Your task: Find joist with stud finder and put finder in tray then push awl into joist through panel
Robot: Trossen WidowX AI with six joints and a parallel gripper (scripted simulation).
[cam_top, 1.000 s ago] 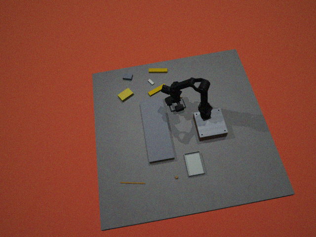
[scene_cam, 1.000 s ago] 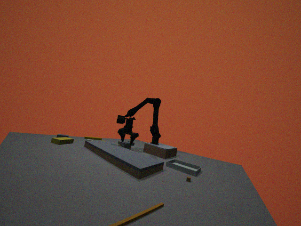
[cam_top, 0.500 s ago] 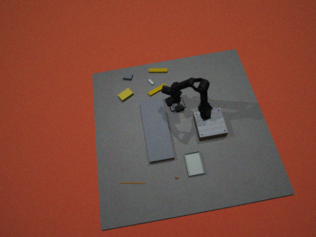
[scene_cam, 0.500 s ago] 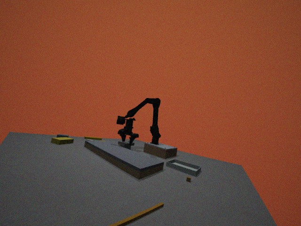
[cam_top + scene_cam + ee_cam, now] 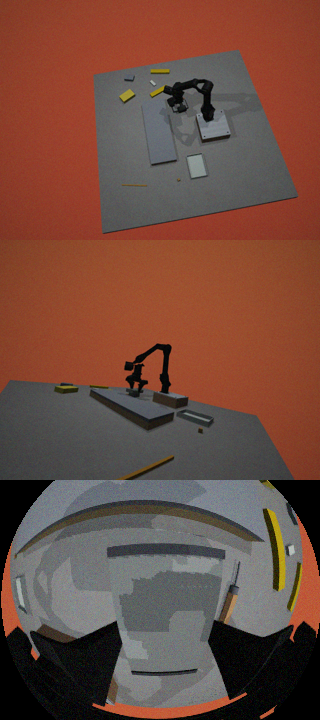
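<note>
My gripper tip is now 90 mm to the left of the awl and 40 mm above it. Also, from my gripper tip: white piece 110 mm ahead, 320 mm to the right, 50 mm below; stud finder 10 mm behind, 30 mm below; tray 60 mm ahead, 470 mm to the left, 40 mm below.
</note>
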